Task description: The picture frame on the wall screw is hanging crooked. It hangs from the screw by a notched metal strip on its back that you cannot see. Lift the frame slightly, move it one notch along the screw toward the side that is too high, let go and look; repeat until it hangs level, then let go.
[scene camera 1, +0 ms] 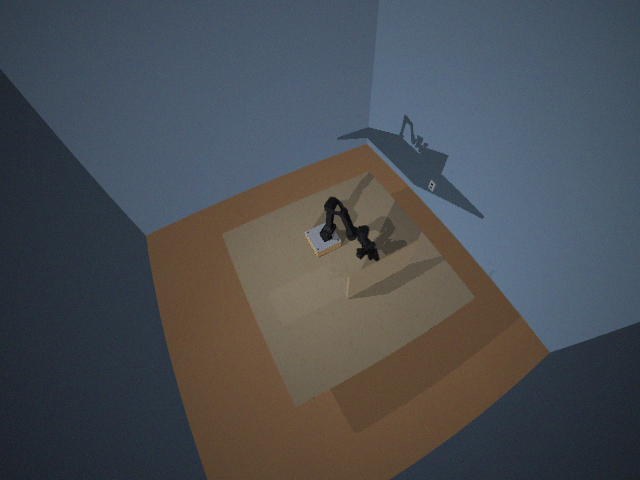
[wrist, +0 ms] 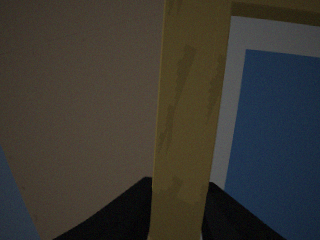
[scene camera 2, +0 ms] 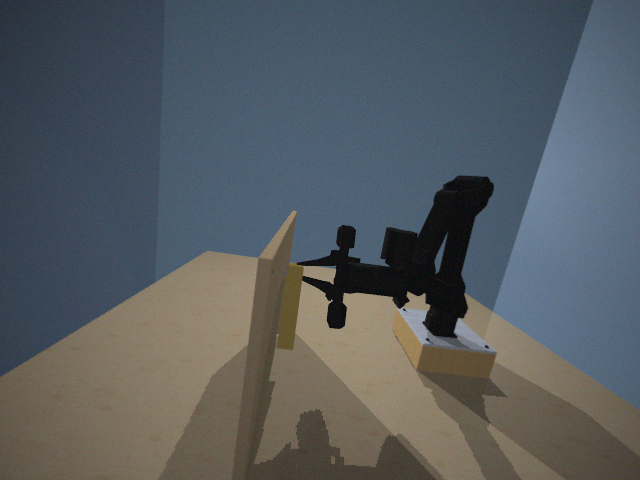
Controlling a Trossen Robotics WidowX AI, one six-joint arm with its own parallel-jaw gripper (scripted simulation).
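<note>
You'd see my gripper [scene camera 2: 295, 269] here, and the wrist view has the gripper too [wrist: 177, 189]. There's also a picture frame [scene camera 2: 285, 339], and that frame is in the wrist view as well [wrist: 230, 108]. Then I can see a wooden wall panel [scene camera 1: 378, 271], with the wrist view giving me the panel here [wrist: 85, 85].
</note>
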